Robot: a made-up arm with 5 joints.
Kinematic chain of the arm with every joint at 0, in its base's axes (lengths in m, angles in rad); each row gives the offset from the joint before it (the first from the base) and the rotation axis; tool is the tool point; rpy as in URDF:
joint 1: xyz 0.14 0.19 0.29 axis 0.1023 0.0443 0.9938
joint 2: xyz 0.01 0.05 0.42 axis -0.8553 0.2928 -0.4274
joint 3: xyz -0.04 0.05 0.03 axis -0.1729 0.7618 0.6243
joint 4: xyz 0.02 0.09 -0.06 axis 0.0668 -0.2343 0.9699
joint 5: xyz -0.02 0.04 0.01 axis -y
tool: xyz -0.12 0.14 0.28 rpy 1.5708 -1.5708 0
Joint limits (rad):
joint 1: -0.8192..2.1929
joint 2: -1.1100..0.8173
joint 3: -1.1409..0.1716
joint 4: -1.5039..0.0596
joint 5: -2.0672..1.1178
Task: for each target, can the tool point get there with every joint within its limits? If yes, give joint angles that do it. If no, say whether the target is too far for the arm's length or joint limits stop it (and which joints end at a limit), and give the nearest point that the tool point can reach.
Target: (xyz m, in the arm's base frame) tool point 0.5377 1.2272 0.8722
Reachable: no: too far | nearest point 0.3617 0.7268 0.7928 | short by 0.536 m
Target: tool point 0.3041 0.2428 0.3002
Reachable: no: joint limits stop it (at a limit: joint 2, joint 3, joint 5) | nearest point 0.4198 0.2811 0.4001 | short by 0.158 m
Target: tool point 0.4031 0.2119 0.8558
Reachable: yes | joints -0.0266 0.3786 -0.2004 -1.2515 -1.1510
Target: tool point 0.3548 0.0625 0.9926
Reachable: yes | joints 0.9286 -0.8827 -0.9708 -0.6403 -0.9633
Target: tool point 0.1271 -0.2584 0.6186
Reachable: no: joint limits stop it (at a limit: joint 1, joint 4, joint 5) | nearest point 0.0774 -0.2883 0.6627 | short by 0.073 m
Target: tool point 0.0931 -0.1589 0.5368
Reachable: no: joint limits stop it (at a limit: joint 1, joint 2, joint 4, joint 5) | nearest point -0.0018 -0.2262 0.5330 | short by 0.116 m
